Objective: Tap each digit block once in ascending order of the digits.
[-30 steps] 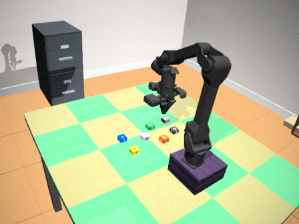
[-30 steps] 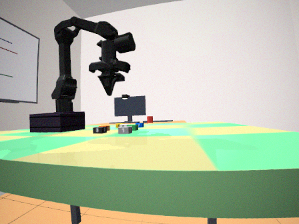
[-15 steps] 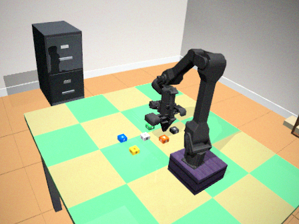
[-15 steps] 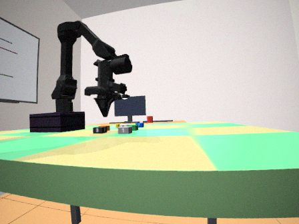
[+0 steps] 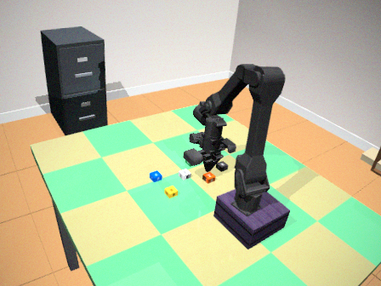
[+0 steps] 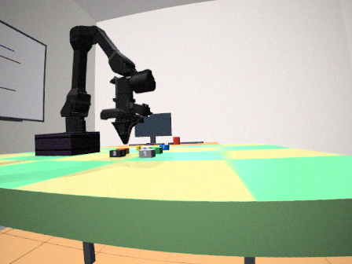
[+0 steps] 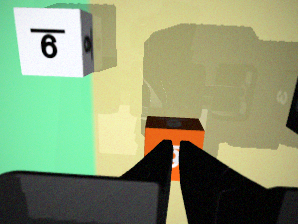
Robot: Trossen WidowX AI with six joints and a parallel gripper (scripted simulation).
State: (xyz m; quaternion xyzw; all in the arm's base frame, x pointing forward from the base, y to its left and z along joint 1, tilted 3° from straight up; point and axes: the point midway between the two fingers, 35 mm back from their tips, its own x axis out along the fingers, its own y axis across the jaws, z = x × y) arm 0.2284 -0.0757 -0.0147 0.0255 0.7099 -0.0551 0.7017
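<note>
Now: gripper tip 2 cm above the orange block and 1 cm past it. Round my gripper tip: dark grey block: 9 cm to the right, 2 cm below, 1 cm ahead; white block: 6 cm to the left, 5 cm ahead, 2 cm below; green block: 10 cm ahead, 2 cm to the right, 2 cm below.
</note>
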